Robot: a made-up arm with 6 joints.
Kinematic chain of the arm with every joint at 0, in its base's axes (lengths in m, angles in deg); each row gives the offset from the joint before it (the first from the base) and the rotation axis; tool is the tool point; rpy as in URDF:
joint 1: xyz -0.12 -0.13 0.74 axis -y
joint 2: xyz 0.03 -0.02 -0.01 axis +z
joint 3: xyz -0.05 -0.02 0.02 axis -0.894 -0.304 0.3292
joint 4: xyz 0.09 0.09 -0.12 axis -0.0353 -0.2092 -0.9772
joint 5: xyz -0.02 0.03 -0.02 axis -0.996 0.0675 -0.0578
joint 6: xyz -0.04 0 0.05 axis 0.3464 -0.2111 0.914
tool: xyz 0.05 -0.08 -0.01 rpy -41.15 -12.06 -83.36
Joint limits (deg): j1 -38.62..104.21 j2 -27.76..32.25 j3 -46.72..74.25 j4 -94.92..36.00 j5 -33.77..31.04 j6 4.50..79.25
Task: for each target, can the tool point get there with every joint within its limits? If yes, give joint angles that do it. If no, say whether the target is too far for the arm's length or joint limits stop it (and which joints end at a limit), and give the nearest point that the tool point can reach.
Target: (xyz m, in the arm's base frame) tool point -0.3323 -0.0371 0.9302
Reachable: no: joint limits stop it (at a limit: joint 1, joint 2, joint 3, joint 6) | nearest point -0.1737 -0.0431 0.9026 | short by 0.161 m
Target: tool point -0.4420 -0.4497 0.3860
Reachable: no: too far | nearest point -0.1931 -0.1849 0.5658 | short by 0.405 m
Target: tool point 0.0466 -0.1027 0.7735
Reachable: yes | joints 61.58 26.10 40.09 -54.61 -23.54 24.65
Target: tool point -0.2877 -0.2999 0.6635
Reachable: no: joint limits stop it (at a limit: joint 1, joint 2, joint 3, joint 4, joint 5, joint 6) | nearest point -0.2021 -0.1934 0.6311 | short by 0.140 m
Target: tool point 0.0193 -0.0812 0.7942
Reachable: yes | joints 77.88 11.86 27.74 -50.97 -5.03 41.54
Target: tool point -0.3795 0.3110 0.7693
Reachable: no: too far | nearest point -0.1772 0.0185 0.7074 | short by 0.361 m
